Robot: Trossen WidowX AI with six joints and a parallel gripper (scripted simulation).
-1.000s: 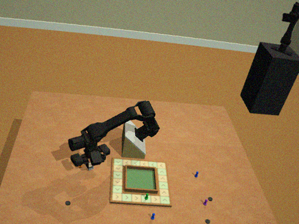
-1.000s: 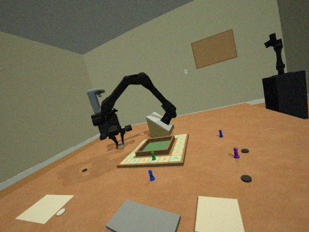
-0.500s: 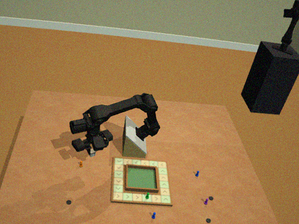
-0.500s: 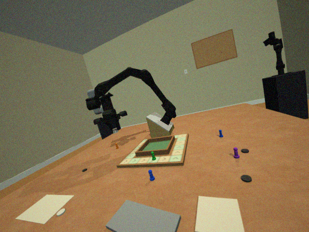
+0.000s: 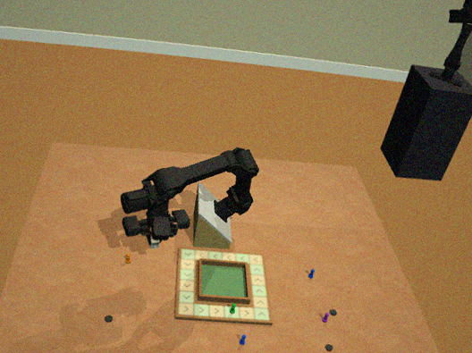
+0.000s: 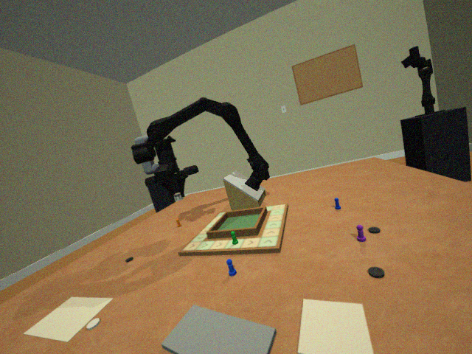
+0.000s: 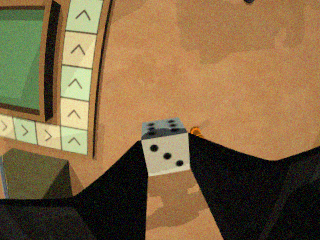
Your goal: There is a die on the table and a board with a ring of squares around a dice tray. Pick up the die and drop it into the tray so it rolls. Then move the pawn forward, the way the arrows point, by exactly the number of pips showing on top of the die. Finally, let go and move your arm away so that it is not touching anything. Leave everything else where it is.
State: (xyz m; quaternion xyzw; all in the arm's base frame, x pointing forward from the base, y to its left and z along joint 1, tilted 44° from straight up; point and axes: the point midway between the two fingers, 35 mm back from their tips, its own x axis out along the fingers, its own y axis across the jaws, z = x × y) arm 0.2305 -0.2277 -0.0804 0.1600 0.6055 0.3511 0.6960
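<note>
The green pawn lies 240 mm to the left of my gripper tip, 150 mm ahead of it and 100 mm below it. Round my gripper tip: orange pawn (110 mm below, 80 mm to the right, 40 mm behind); green tray (220 mm to the left, 120 mm below, 40 mm ahead); white die (right at my gripper tip).
</note>
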